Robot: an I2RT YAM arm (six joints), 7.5 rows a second.
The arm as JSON. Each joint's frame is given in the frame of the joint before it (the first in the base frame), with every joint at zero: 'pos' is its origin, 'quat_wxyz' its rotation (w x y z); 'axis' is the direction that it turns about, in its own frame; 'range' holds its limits. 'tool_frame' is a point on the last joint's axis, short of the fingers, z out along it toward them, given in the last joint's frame.
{
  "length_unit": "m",
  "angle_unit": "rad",
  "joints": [
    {
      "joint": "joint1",
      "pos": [
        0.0,
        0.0,
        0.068
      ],
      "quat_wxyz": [
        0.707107,
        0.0,
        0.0,
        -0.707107
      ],
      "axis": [
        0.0,
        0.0,
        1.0
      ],
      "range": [
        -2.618,
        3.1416
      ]
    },
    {
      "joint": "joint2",
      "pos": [
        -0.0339,
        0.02,
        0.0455
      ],
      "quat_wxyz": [
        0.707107,
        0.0,
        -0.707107,
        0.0
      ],
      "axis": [
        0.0,
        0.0,
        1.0
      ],
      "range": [
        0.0,
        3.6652
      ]
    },
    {
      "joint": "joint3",
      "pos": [
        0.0,
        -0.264,
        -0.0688
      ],
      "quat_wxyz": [
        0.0,
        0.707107,
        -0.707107,
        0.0
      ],
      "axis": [
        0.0,
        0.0,
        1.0
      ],
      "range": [
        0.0,
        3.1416
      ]
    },
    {
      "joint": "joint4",
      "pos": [
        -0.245,
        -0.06,
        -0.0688
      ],
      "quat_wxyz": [
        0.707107,
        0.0,
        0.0,
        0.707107
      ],
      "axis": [
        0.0,
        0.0,
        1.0
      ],
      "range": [
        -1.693,
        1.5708
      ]
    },
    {
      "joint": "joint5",
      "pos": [
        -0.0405,
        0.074,
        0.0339
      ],
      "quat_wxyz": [
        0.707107,
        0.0,
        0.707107,
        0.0
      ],
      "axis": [
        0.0,
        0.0,
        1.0
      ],
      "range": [
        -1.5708,
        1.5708
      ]
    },
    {
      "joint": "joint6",
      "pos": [
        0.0,
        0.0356,
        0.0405
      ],
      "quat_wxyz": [
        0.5,
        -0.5,
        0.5,
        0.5
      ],
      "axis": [
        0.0,
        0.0,
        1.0
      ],
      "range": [
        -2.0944,
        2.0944
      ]
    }
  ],
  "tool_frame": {
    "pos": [
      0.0,
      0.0,
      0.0
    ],
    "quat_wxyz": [
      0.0,
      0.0,
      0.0,
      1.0
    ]
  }
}
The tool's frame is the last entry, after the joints.
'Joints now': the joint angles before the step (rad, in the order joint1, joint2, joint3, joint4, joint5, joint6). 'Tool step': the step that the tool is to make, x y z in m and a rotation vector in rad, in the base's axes. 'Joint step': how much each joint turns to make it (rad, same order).
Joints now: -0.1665 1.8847 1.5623 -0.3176 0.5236 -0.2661
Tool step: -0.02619 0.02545 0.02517 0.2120 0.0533 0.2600
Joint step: 0.0259 -0.1095 0.0001 -0.1983 -0.3086 0.0084
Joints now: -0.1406 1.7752 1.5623 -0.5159 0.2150 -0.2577
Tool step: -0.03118 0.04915 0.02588 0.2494 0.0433 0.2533
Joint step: 0.0924 -0.1103 0.0000 -0.1819 -0.2853 0.0641
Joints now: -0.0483 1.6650 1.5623 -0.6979 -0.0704 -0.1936
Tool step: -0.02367 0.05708 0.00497 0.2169 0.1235 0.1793
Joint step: 0.1416 -0.0420 0.0001 -0.1416 -0.1903 0.1172
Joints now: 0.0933 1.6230 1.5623 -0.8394 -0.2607 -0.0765
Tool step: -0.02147 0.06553 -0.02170 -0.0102 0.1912 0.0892
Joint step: 0.2021 0.0229 -0.0221 -0.1183 0.0400 0.1114
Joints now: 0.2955 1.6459 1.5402 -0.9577 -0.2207 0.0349
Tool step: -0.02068 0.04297 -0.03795 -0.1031 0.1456 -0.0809
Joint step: 0.1537 0.0339 -0.0847 -0.0259 0.1381 0.1960
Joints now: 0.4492 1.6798 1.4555 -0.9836 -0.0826 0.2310
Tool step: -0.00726 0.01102 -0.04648 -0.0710 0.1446 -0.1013
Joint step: 0.0427 0.0653 -0.0908 0.0034 0.0385 0.1388
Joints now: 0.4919 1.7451 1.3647 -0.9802 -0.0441 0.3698
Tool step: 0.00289 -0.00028 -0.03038 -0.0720 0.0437 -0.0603
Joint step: 0.0008 0.0587 -0.0458 0.0328 0.0527 0.0527
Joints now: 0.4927 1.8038 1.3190 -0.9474 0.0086 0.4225
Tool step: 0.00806 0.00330 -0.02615 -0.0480 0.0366 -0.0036
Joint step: 0.0000 0.0805 -0.0012 0.0267 0.0252 0.0008
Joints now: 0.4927 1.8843 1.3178 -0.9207 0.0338 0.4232
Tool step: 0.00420 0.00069 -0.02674 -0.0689 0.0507 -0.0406
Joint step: 0.0000 0.0809 0.0000 0.0015 0.0385 0.0390
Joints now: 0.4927 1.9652 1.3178 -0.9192 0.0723 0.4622
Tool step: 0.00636 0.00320 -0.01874 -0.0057 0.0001 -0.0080
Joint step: 0.0000 0.0557 0.0000 0.0523 0.0050 0.0080
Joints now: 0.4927 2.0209 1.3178 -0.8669 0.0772 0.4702
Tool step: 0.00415 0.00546 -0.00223 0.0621 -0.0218 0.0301
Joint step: 0.0034 0.0064 -0.0004 0.0569 -0.0450 -0.0256
